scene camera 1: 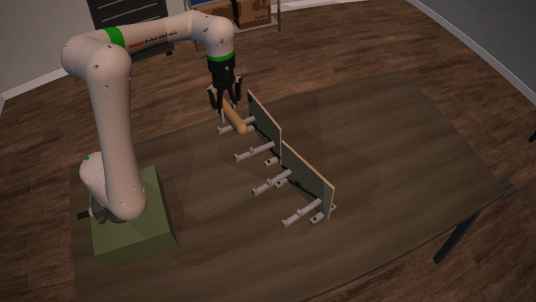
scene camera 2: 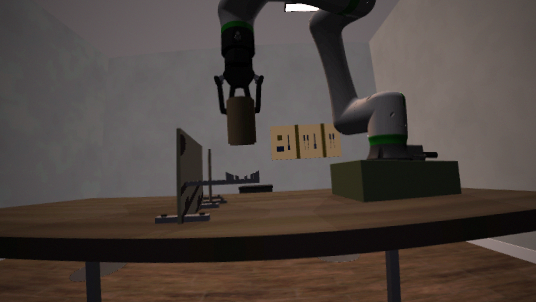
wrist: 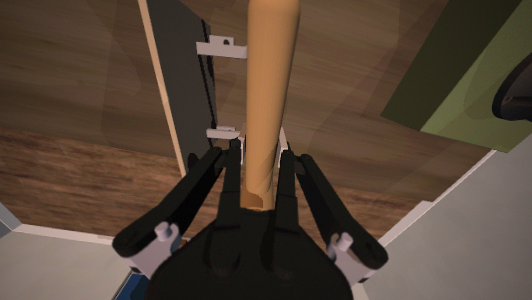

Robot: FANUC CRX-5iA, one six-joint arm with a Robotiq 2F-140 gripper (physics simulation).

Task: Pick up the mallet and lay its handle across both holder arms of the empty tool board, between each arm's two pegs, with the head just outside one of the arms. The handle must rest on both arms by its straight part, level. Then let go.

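Frame: origin at the arm's base, x right, y ahead, z up, level; millimetres.
Where they show: arm's base, origin of its link: (scene camera 2: pixel 388 162).
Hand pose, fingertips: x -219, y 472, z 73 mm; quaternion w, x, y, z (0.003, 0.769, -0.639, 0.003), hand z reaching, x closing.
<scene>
Things, the pixels of their top centre, and the offset from my fingertips. "*": a spot on its surface instead. Level surfaces: height alone.
- tan handle, a spot on its surface: (wrist: pixel 272 65) (scene camera 1: pixel 236 119) * dy +15, dx +88, dz +66 mm
- thick brown head, centre of its top: (wrist: pixel 255 217) (scene camera 2: pixel 240 100) dy -20, dx -108, dz +66 mm
- far board's panel, a spot on its surface: (wrist: pixel 182 85) (scene camera 1: pixel 266 120) * dy +135, dx +30, dz -31 mm
- wooden table, height of its surface: dz -183 mm
The mallet has a tan handle (scene camera 1: pixel 235 119) (wrist: pixel 272 65) and a thick brown head (scene camera 2: pixel 241 122) (wrist: pixel 257 201). My gripper (scene camera 1: pixel 228 110) (wrist: pixel 262 133) is shut on the handle near the head, and holds the mallet above the far board's arms. In scene camera 2 the head hides the fingertips. The far board's panel (scene camera 1: pixel 266 121) (scene camera 2: pixel 190 172) (wrist: pixel 182 85) stands beside the mallet. Its two arms (scene camera 1: pixel 236 126) (scene camera 1: pixel 256 151) carry nothing. The nearer board (scene camera 1: pixel 307 170) (scene camera 2: pixel 210 172) is empty, with two pegged arms (scene camera 1: pixel 271 182) (scene camera 1: pixel 301 213).
The robot base stands on a green block (scene camera 1: pixel 132 240) (scene camera 2: pixel 400 180) (wrist: pixel 450 100) on the wooden table (scene camera 1: pixel 400 150) (scene camera 2: pixel 300 215). The boards stand nearly in line, with small feet (scene camera 1: pixel 317 218) (scene camera 2: pixel 200 217) on the table. A shelf with boxes (scene camera 1: pixel 252 12) stands behind.
</scene>
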